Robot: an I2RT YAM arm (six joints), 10 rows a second.
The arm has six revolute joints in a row. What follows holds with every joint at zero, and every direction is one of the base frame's.
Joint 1 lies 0.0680 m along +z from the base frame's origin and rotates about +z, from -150.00 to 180.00 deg.
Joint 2 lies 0.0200 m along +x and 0.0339 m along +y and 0.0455 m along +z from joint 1 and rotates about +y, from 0.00 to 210.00 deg.
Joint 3 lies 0.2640 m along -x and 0.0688 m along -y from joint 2 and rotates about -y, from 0.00 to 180.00 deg.
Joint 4 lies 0.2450 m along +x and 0.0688 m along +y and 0.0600 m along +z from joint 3 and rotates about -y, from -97.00 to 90.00 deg.
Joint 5 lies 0.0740 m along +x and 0.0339 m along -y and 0.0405 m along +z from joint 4 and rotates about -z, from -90.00 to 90.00 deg.
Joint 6 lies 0.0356 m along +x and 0.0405 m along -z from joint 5 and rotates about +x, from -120.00 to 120.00 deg.
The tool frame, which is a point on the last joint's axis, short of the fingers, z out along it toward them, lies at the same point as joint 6; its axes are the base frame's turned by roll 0.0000, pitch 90.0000 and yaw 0.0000 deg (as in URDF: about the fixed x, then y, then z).
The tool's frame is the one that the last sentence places.
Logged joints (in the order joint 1, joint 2, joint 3, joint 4, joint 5, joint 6), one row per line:
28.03 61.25 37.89 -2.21 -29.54 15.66
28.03 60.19 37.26 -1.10 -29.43 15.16
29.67 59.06 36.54 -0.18 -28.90 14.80
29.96 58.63 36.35 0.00 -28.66 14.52
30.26 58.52 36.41 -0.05 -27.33 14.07
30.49 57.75 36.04 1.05 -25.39 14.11
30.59 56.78 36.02 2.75 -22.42 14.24
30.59 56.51 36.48 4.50 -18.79 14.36
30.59 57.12 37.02 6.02 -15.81 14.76
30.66 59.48 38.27 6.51 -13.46 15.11
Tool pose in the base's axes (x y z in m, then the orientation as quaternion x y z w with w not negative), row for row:
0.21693 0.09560 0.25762 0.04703 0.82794 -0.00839 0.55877
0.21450 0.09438 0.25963 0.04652 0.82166 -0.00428 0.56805
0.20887 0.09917 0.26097 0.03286 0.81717 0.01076 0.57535
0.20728 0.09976 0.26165 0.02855 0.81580 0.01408 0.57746
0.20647 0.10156 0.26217 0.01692 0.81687 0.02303 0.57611
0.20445 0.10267 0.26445 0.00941 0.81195 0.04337 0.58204
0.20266 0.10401 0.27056 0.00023 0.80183 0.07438 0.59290
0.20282 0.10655 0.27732 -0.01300 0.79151 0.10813 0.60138
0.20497 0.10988 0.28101 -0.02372 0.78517 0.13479 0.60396
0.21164 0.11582 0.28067 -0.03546 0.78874 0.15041 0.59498
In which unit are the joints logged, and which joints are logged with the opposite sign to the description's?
The joints are logged in degrees. Opposite sign: joint 5.
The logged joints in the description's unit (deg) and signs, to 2 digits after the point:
28.03 61.25 37.89 -2.21 29.54 15.66
28.03 60.19 37.26 -1.10 29.43 15.16
29.67 59.06 36.54 -0.18 28.90 14.80
29.96 58.63 36.35 0.00 28.66 14.52
30.26 58.52 36.41 -0.05 27.33 14.07
30.49 57.75 36.04 1.05 25.39 14.11
30.59 56.78 36.02 2.75 22.42 14.24
30.59 56.51 36.48 4.50 18.79 14.36
30.59 57.12 37.02 6.02 15.81 14.76
30.66 59.48 38.27 6.51 13.46 15.11

